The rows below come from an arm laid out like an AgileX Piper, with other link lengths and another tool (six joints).
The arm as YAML. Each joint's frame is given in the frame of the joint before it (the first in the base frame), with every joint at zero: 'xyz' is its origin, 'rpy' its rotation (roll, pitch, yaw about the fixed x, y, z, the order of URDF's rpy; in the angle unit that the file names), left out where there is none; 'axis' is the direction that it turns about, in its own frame. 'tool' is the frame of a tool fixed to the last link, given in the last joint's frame.
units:
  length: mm
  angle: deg
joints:
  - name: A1
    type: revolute
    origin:
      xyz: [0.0, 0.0, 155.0]
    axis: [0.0, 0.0, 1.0]
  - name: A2
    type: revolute
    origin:
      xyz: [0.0, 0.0, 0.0]
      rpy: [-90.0, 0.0, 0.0]
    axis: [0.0, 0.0, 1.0]
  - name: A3
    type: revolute
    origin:
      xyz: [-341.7, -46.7, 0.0]
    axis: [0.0, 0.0, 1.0]
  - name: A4
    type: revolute
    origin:
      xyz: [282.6, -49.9, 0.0]
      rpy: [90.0, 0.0, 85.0]
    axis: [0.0, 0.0, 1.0]
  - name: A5
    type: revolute
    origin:
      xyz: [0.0, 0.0, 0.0]
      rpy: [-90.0, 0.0, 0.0]
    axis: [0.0, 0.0, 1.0]
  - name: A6
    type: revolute
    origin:
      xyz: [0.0, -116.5, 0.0]
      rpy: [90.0, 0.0, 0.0]
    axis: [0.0, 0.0, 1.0]
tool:
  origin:
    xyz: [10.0, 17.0, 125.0]
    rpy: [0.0, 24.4, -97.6]
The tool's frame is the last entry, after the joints.
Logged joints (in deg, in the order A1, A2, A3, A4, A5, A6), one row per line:
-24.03 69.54 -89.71 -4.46 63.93 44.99
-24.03 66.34 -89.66 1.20 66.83 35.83
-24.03 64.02 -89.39 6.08 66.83 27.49
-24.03 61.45 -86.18 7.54 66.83 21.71
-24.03 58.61 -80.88 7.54 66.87 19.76
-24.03 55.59 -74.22 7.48 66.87 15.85
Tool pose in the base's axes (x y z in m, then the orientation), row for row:
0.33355 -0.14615 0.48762 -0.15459 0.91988 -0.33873 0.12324
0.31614 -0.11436 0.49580 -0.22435 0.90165 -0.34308 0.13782
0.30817 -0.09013 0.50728 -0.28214 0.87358 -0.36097 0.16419
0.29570 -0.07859 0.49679 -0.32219 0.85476 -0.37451 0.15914
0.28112 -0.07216 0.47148 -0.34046 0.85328 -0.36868 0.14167
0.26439 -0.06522 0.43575 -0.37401 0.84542 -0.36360 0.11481
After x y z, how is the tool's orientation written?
As a quaternion, x y z w.
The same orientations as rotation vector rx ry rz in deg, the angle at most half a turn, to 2 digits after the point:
-25.83 153.73 -56.61
-37.18 149.44 -56.86
-46.08 142.67 -58.95
-52.77 139.99 -61.33
-56.31 141.11 -60.97
-62.81 141.97 -61.06

